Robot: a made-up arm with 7 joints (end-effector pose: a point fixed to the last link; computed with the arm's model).
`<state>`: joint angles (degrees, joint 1 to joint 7).
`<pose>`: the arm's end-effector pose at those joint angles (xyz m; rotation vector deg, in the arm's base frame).
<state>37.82 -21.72 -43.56 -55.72 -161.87 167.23 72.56</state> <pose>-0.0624 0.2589 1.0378 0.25 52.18 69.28</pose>
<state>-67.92 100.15 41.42 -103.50 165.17 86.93 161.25</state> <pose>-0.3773 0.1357 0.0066 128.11 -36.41 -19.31</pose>
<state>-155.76 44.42 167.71 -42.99 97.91 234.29 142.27</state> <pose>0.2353 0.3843 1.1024 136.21 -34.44 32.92</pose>
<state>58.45 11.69 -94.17 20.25 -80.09 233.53 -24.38</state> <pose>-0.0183 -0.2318 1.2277 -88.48 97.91 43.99</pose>
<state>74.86 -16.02 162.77 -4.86 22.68 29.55 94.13</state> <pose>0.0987 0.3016 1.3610 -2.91 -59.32 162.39</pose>
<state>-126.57 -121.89 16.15 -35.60 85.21 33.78 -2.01</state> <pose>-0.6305 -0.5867 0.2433 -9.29 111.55 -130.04</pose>
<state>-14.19 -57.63 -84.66 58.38 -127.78 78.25 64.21</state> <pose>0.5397 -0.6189 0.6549 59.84 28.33 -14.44</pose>
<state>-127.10 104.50 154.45 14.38 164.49 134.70 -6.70</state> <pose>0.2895 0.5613 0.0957 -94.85 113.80 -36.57</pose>
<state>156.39 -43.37 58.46 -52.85 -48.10 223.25 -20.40</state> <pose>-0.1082 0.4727 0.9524 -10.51 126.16 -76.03</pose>
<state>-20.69 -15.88 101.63 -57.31 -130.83 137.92 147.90</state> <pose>-0.1267 -0.4298 1.0330 33.24 -0.77 -101.08</pose>
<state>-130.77 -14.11 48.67 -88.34 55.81 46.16 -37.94</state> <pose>-0.2786 0.4847 0.9684 -17.73 53.80 78.32</pose>
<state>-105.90 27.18 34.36 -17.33 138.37 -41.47 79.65</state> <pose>0.1554 0.5748 1.1622 -174.03 7.13 -21.74</pose>
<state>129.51 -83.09 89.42 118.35 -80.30 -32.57 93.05</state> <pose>-0.4934 -0.1424 0.4784 34.30 158.62 51.58</pose>
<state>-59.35 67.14 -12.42 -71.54 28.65 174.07 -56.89</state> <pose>-0.3528 0.4432 0.3929 134.63 -30.41 7.80</pose>
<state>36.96 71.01 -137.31 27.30 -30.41 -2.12 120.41</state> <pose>-0.6140 -0.6846 0.5995 91.86 143.39 5.11</pose>
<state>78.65 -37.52 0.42 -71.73 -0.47 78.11 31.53</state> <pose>0.1170 -0.1849 1.1150 21.56 9.98 -69.04</pose>
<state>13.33 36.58 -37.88 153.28 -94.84 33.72 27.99</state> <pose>0.3893 -0.1441 0.6507 122.50 7.79 16.65</pose>
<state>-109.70 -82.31 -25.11 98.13 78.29 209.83 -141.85</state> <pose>-0.2417 -0.1721 0.1926 46.97 -15.48 -149.03</pose>
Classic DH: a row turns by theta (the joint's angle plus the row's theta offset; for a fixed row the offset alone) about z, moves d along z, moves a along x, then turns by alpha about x. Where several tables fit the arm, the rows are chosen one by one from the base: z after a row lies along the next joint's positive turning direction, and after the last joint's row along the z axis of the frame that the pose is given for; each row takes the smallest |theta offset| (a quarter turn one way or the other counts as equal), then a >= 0, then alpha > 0; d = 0 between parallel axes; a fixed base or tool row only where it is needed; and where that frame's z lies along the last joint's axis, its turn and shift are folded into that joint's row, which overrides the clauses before.
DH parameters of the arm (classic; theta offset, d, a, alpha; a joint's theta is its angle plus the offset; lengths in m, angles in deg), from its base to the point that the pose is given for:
joint 1: 0 0.506 0 90
joint 2: 0 0.0771 0 -90
joint 3: 0 0.3505 0.0132 -90
joint 4: 0 0.0443 -0.0196 90
joint 5: 0 0.4582 0 90
joint 6: 90 0.1155 0.1106 90
joint 7: 0 0.0151 0 0

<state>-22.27 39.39 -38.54 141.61 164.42 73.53 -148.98</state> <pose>0.2097 -0.2227 0.5891 89.07 -86.30 121.43</pose>
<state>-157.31 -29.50 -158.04 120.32 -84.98 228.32 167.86</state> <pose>0.1118 0.2543 0.9332 -65.86 -73.55 63.94</pose>
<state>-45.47 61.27 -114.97 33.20 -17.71 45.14 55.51</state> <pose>-0.7602 0.4148 0.8112 -83.88 -94.94 65.87</pose>
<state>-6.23 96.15 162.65 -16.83 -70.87 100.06 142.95</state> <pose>-0.7818 -0.1825 0.6562 -31.08 -77.37 51.07</pose>
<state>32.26 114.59 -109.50 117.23 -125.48 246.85 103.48</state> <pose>0.0693 -0.5589 0.2668 26.23 -64.84 -87.34</pose>
